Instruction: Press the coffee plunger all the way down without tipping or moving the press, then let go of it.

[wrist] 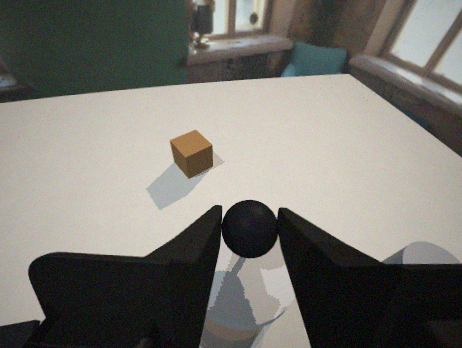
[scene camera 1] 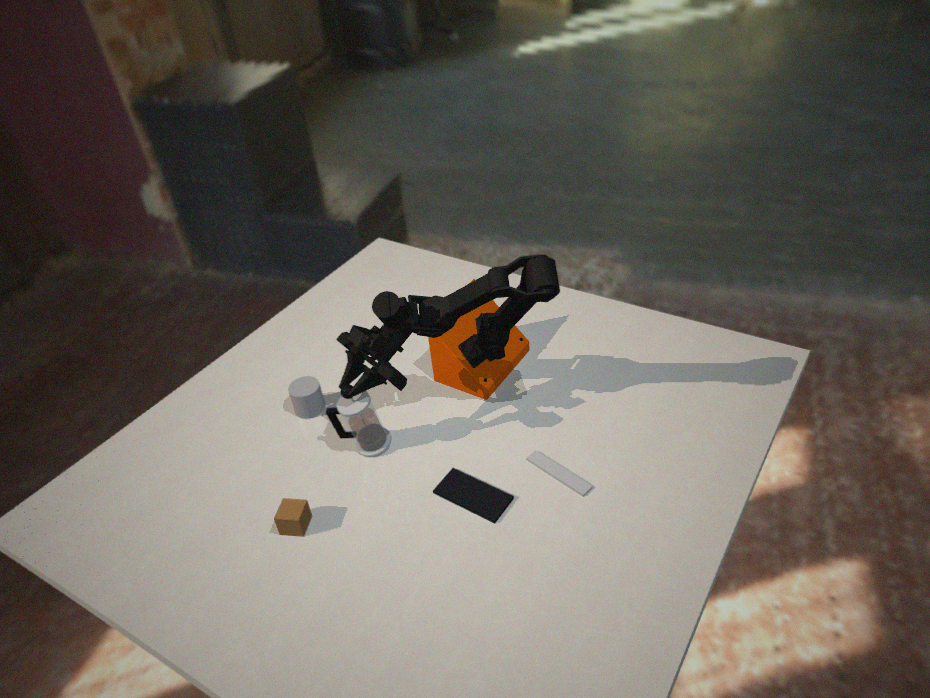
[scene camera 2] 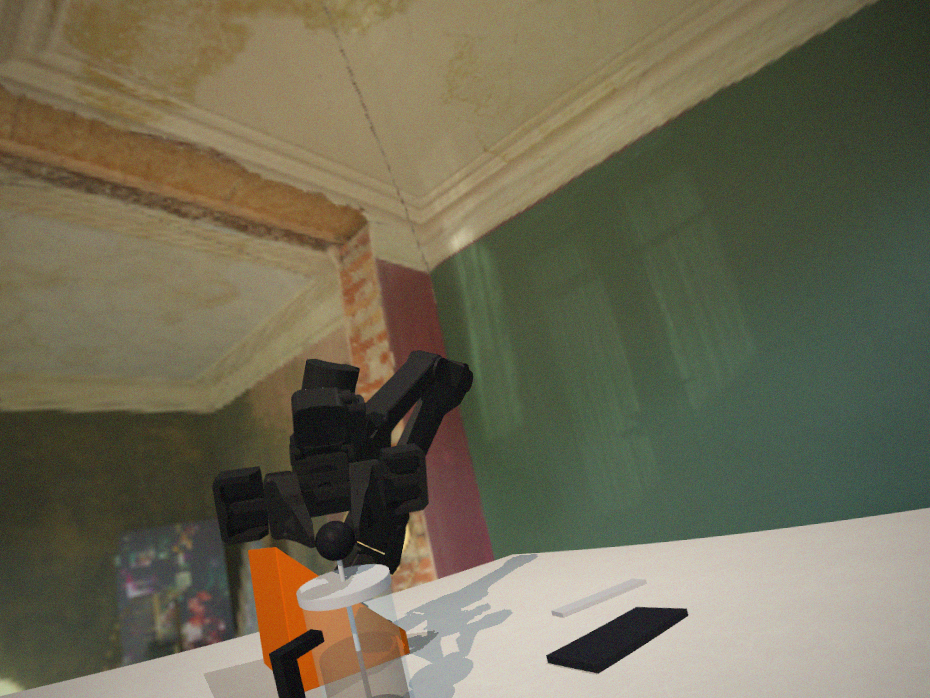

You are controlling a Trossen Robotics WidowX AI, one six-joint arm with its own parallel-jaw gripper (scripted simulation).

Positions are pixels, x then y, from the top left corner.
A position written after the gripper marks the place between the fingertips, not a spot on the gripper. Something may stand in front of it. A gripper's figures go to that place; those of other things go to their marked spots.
Labels:
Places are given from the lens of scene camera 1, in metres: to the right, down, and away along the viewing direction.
gripper (scene camera 1: 344, 392): -0.25, 0.09, 1.48
coffee press (scene camera 1: 372, 438): -0.20, 0.19, 1.55
grey cylinder (scene camera 1: 305, 392): -0.36, 0.10, 1.66
brown cube (scene camera 1: 293, 516): -0.33, 0.32, 1.41
flat black slab (scene camera 1: 489, 502): 0.05, 0.31, 1.45
The marked spots on the grey cylinder and the brown cube are 0.34 m apart.

